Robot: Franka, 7 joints.
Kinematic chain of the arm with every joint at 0, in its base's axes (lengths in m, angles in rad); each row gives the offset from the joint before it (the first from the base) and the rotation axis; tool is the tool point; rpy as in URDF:
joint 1: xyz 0 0 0.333 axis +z
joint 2: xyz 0 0 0 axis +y
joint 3: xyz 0 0 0.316 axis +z
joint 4: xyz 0.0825 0 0 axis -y
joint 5: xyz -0.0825 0 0.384 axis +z
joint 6: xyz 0 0 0 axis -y
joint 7: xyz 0.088 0 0 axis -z
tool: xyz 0 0 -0.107 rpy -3.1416 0 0
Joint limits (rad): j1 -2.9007..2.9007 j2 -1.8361..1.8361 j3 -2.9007..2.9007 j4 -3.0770..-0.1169 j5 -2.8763..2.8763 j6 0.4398..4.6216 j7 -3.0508..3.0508
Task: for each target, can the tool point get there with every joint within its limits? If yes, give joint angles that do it. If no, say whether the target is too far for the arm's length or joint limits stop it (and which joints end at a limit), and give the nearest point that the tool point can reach.
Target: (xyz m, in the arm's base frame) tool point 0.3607 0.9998 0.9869
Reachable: no: too far | nearest point 0.2480 0.6873 0.7825 | short by 0.390 m
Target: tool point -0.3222 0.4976 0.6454
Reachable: yes | joints 2.1768 0.1438 -0.2494 -1.7180 -1.0905 3.6807 -0.8975
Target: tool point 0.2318 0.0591 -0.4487
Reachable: no: joint limits stop it (at a limit: joint 2) | nearest point 0.2380 0.0607 -0.3594 | short by 0.089 m
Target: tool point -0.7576 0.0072 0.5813
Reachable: yes | joints 0.2817 -0.8728 2.1943 -0.9095 -0.9067 3.5526 2.3933
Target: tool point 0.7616 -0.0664 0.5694
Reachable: yes | joints 0.2207 0.5871 -0.4515 -1.1644 0.3525 2.4702 0.8130
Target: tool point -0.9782 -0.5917 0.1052
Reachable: no: too far | nearest point -0.7199 -0.4355 0.1654 | short by 0.308 m
